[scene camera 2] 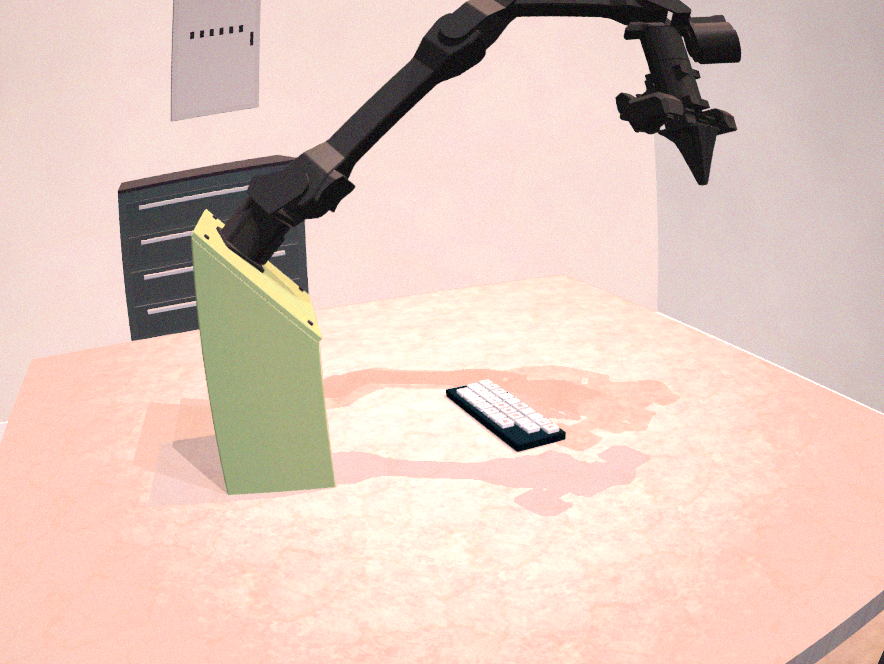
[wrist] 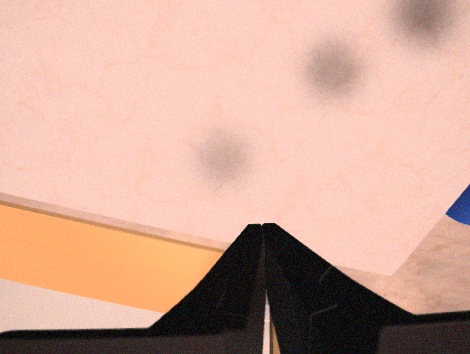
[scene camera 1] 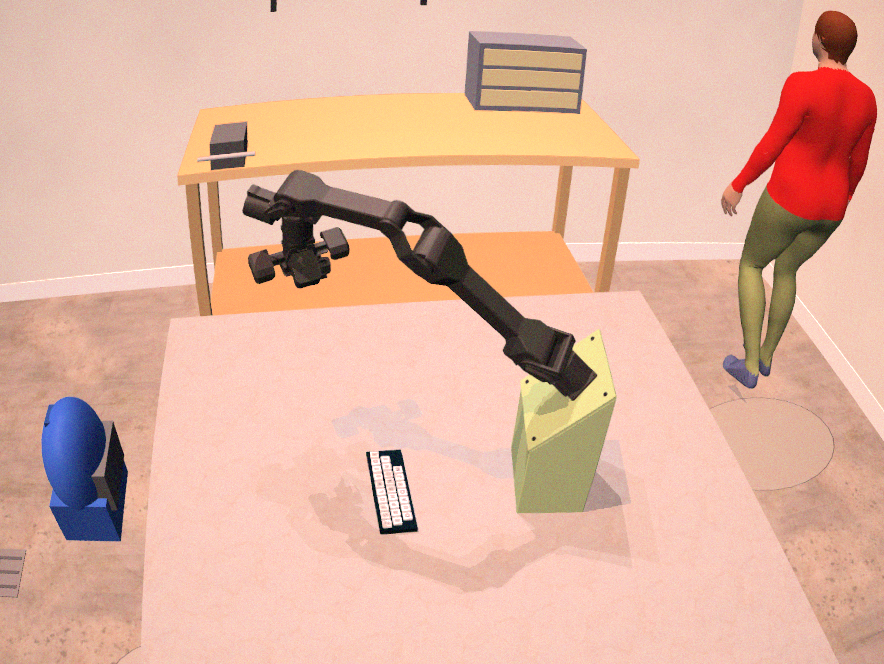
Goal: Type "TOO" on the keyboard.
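Seen in the pictures: gripper, fingertip midpoint: (scene camera 2: 703,185) (wrist: 261,236); arm's base at its link origin: (scene camera 2: 238,250) (scene camera 1: 578,381).
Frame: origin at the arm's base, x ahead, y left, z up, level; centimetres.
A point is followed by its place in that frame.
A small dark keyboard (scene camera 1: 411,529) {x 32.4, y -1.4, z -26.2 cm} (scene camera 2: 526,441) {x 25.5, y -21.8, z -26.0 cm} with rows of white keys lies flat on the pale table (scene camera 1: 235,607) {x 71.0, y 2.3, z -27.1 cm} (scene camera 2: 464,586) {x -1.3, y -38.3, z -27.0 cm} (wrist: 125,90) {x 18.9, y -49.7, z -27.1 cm}. The letters on its keys are too small to read in the scene views. The keyboard does not show in the wrist view. My gripper (scene camera 1: 308,281) {x 37.2, y -40.4, z 7.1 cm} (scene camera 2: 703,180) {x 37.2, y -40.4, z 7.1 cm} (wrist: 261,236) {x 37.2, y -40.4, z 7.1 cm} is shut and empty, with its fingertips together. It hangs high above the table, well above and apart from the keyboard, on the side of it away from the arm's base.
The arm's base is on a green slanted pedestal (scene camera 1: 557,464) {x 6.9, y 6.6, z -12.5 cm} (scene camera 2: 264,400) {x -3.5, y -9.6, z -15.2 cm} standing on the table. Beyond the table are a wooden workbench (scene camera 1: 400,135) with an orange lower shelf (scene camera 1: 428,268) (wrist: 100,245), a blue object (scene camera 1: 75,450) (wrist: 461,207), a person in red (scene camera 1: 821,142) and a dark drawer cabinet (scene camera 2: 160,264).
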